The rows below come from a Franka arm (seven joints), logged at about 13 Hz.
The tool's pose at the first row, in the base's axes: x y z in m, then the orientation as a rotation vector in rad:
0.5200, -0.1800, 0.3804, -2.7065, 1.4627, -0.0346
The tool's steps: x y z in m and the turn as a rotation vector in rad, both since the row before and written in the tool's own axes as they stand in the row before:
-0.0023, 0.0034, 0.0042, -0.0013, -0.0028, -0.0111
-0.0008, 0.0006, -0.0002, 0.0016, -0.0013, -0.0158
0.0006, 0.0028, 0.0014, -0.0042, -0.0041, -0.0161
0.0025, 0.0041, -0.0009, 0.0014, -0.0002, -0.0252
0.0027, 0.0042, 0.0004, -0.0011, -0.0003, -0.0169
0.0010, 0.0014, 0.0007, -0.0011, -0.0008, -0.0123
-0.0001, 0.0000, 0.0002, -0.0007, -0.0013, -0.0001
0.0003, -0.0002, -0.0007, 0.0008, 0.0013, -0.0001
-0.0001, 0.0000, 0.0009, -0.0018, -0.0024, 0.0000
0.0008, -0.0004, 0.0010, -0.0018, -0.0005, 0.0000
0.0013, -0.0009, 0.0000, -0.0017, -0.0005, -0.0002
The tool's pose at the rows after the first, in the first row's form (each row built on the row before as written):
0.5161, -0.1797, 0.3760, -2.7146, 1.4475, -0.0304
0.5151, -0.1794, 0.3762, -2.7243, 1.4251, -0.0306
0.5132, -0.1814, 0.3746, -2.7376, 1.4038, -0.0229
0.5113, -0.1859, 0.3752, -2.7540, 1.3687, -0.0249
0.5096, -0.1906, 0.3745, -2.7664, 1.3458, -0.0246
0.5091, -0.1922, 0.3737, -2.7753, 1.3290, -0.0234
0.5090, -0.1921, 0.3735, -2.7755, 1.3288, -0.0211
0.5093, -0.1922, 0.3742, -2.7754, 1.3287, -0.0234
0.5093, -0.1921, 0.3733, -2.7760, 1.3288, -0.0189
0.5102, -0.1924, 0.3723, -2.7773, 1.3294, -0.0170
0.5117, -0.1928, 0.3723, -2.7787, 1.3297, -0.0152

